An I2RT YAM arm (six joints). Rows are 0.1 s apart.
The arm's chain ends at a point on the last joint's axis. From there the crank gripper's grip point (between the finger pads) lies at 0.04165 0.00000 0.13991 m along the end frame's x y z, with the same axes.
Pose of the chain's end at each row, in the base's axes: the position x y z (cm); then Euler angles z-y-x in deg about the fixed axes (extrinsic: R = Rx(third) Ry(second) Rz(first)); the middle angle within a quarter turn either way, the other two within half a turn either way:
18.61 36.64 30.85 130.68 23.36 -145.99
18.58 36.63 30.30 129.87 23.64 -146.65
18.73 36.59 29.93 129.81 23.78 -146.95
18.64 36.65 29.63 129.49 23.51 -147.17
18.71 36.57 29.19 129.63 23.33 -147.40
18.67 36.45 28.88 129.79 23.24 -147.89
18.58 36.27 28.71 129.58 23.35 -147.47
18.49 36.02 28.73 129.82 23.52 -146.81
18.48 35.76 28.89 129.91 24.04 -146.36
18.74 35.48 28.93 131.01 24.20 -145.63
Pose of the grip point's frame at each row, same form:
21.67 41.81 17.54 130.68 23.36 -145.99
21.74 41.59 16.94 129.87 23.64 -146.65
21.93 41.48 16.55 129.81 23.78 -146.95
21.79 41.48 16.22 129.49 23.51 -147.17
21.81 41.36 15.75 129.63 23.33 -147.40
21.74 41.13 15.40 129.79 23.24 -147.89
21.69 41.04 15.27 129.58 23.35 -147.47
21.63 40.95 15.35 129.82 23.52 -146.81
21.74 40.78 15.58 129.91 24.04 -146.36
21.98 40.72 15.70 131.01 24.20 -145.63

